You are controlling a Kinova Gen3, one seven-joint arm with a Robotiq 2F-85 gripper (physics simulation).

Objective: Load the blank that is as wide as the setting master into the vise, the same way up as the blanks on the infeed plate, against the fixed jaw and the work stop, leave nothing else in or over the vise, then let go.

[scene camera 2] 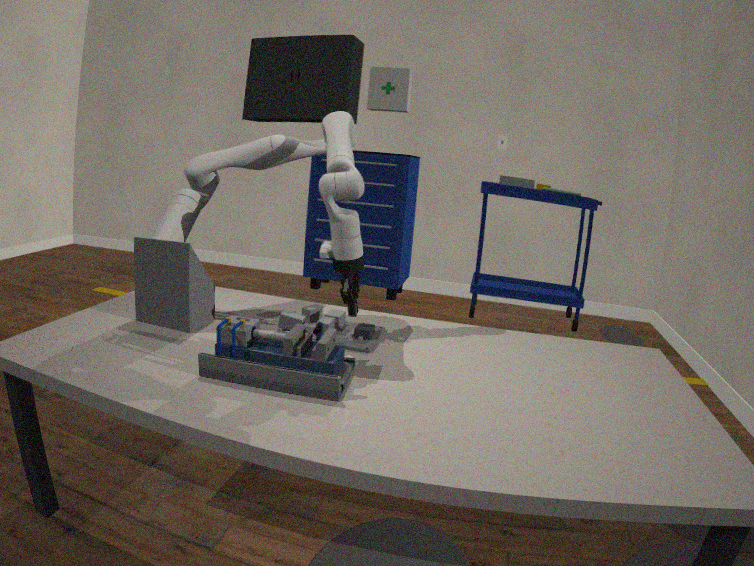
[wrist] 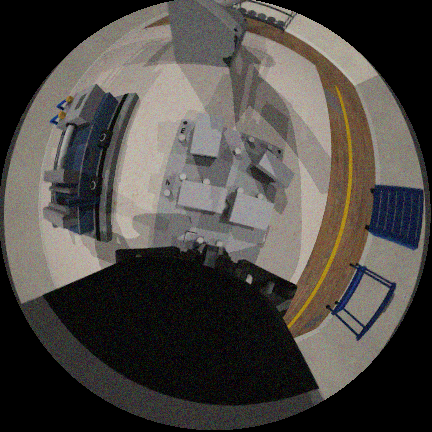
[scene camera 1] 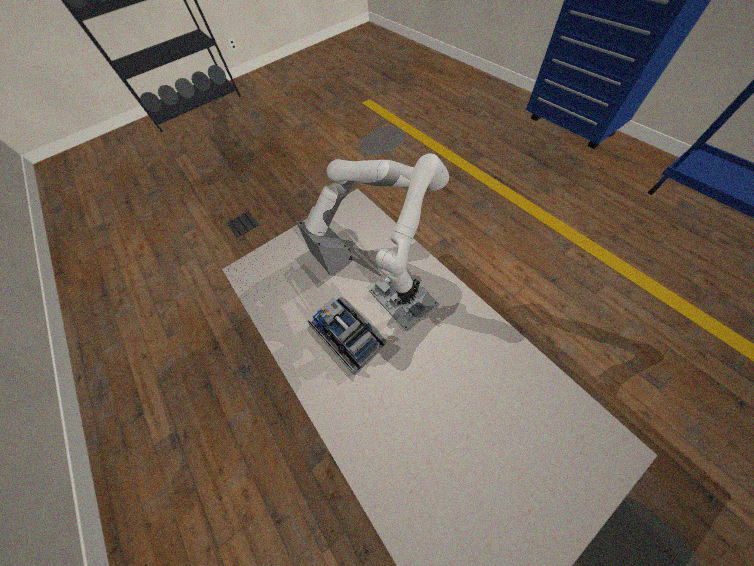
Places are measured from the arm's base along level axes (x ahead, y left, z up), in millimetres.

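Pixels of known places: gripper, fingertip midpoint: (scene camera 2: 353,314) (wrist: 210,252) (scene camera 1: 411,300); arm's base, origin of the base link: (scene camera 2: 161,254) (scene camera 1: 315,230).
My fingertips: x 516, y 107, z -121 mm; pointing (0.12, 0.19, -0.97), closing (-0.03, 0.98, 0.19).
For each thing: its top centre in the pictures, then the offset to it from my fingertips. Level surfaces: height alone.
- vise, middle of its top: (scene camera 2: 279,328) (wrist: 52,156) (scene camera 1: 343,325) dx -100, dy -289, dz +38 mm
- grey infeed plate, middle of its top: (wrist: 218,202) (scene camera 2: 329,330) (scene camera 1: 402,296) dx -61, dy +5, dz -54 mm
- narrow blank, middle of its top: (wrist: 208,129) (scene camera 2: 292,312) (scene camera 1: 382,284) dx -153, dy -33, dz -8 mm
- wide block, middle of its top: (wrist: 202,196) (scene camera 2: 325,320) dx -66, dy -23, dz -18 mm
- table, its level: dz -62 mm
The vise (scene camera 1: 347,325) (scene camera 2: 280,359) (wrist: 86,165) has a blue body and grey jaws. No blank can be made out between its jaws. The grey infeed plate (scene camera 1: 406,323) (scene camera 2: 360,347) (wrist: 174,162) lies beside it. In the wrist view a narrow blank (wrist: 206,135), a wide block (wrist: 201,195), another block (wrist: 251,211) and a turned, tilted-looking block (wrist: 276,169) are on the plate. I cannot tell which one is the setting master. My gripper (scene camera 1: 409,298) (scene camera 2: 352,311) (wrist: 210,252) is above the plate's near part, fingers close together, with nothing visible between them. Its body hides part of the plate.
A grey rail (scene camera 2: 267,376) (wrist: 117,170) runs along the vise. Blue and yellow clamps (scene camera 2: 228,338) stand at one vise end. The grey arm pedestal (scene camera 1: 328,249) (scene camera 2: 164,283) (wrist: 202,37) stands on the table (scene camera 1: 487,426) (scene camera 2: 517,414). Small round pins (wrist: 183,177) stand up from the plate.
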